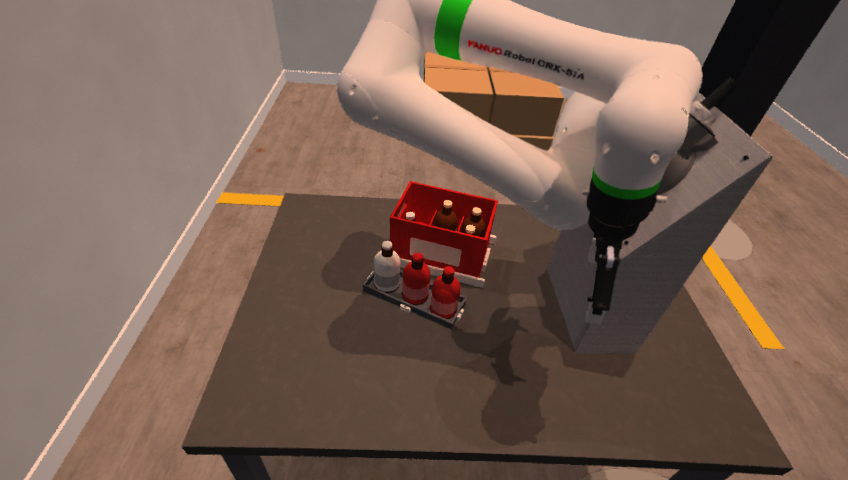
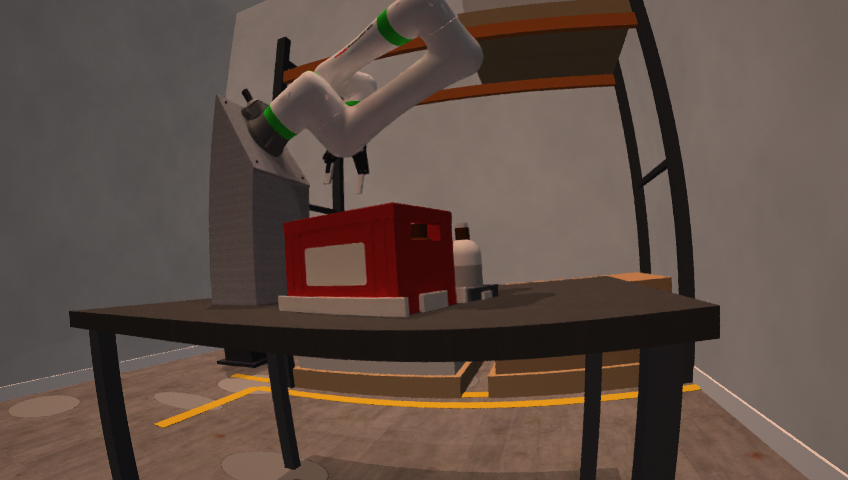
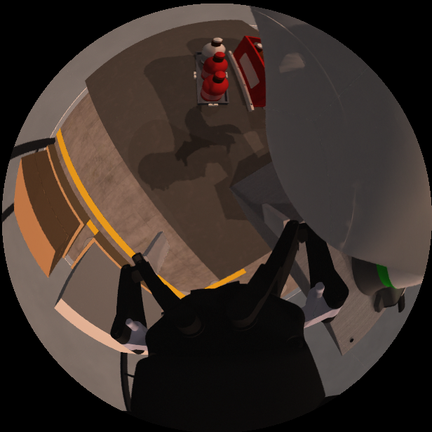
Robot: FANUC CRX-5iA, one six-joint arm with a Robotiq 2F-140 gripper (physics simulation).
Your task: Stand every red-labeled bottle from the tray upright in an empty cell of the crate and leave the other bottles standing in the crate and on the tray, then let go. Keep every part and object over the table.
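Frame: origin at the arm's base, x down, y right, z back, level; metres.
Seen in the pictures: gripper, fingertip midpoint: (image 1: 593, 289) (image 2: 343, 189); arm's base, origin of the base link: (image 2: 263, 138).
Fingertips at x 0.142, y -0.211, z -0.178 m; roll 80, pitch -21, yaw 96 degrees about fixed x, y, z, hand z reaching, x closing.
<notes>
Offsets run from my fingertips to a thing's top centre. "spot": to the spot under its first point. Level surfaces: height alone.
A dark tray @[spot: dx +0.317, dy +0.275, dz -0.405 m] (image 1: 380, 295) (image 3: 198, 90) holds a white bottle @[dx +0.170, dy +0.326, dz -0.385 m] (image 1: 386, 270) (image 2: 467, 255) (image 3: 213, 50) and two red bottles, one in the middle (image 1: 415, 282) (image 3: 215, 65) and one at the end @[spot: dx +0.227, dy +0.191, dz -0.242 m] (image 1: 445, 295) (image 3: 215, 87), all upright. The red crate @[dx +0.154, dy +0.380, dz -0.243 m] (image 1: 401, 240) (image 2: 425, 261) (image 3: 257, 92) stands beside the tray. In it show two brown bottles @[dx +0.167, dy +0.495, dz -0.199 m] (image 1: 446, 218) @[dx +0.167, dy +0.458, dz -0.118 m] (image 1: 475, 223) and two white caps @[dx +0.167, dy +0.444, dz -0.314 m] (image 1: 410, 215) @[dx +0.167, dy +0.380, dz -0.151 m] (image 1: 470, 228); the crate wall hides the bodies below those caps and the cell floors. My gripper (image 1: 598, 300) (image 2: 343, 183) (image 3: 213, 226) is open and empty, high above the table, away from the tray and crate.
The grey robot pedestal (image 1: 630, 297) (image 2: 232, 237) stands near the gripper. White brackets (image 1: 473, 279) (image 2: 345, 305) edge the crate's base on the dark table @[dx +0.330 m] (image 1: 333, 404) (image 2: 565, 309). Cardboard boxes (image 1: 526, 113) and a tall shelf rack (image 2: 675, 178) stand beyond the table.
</notes>
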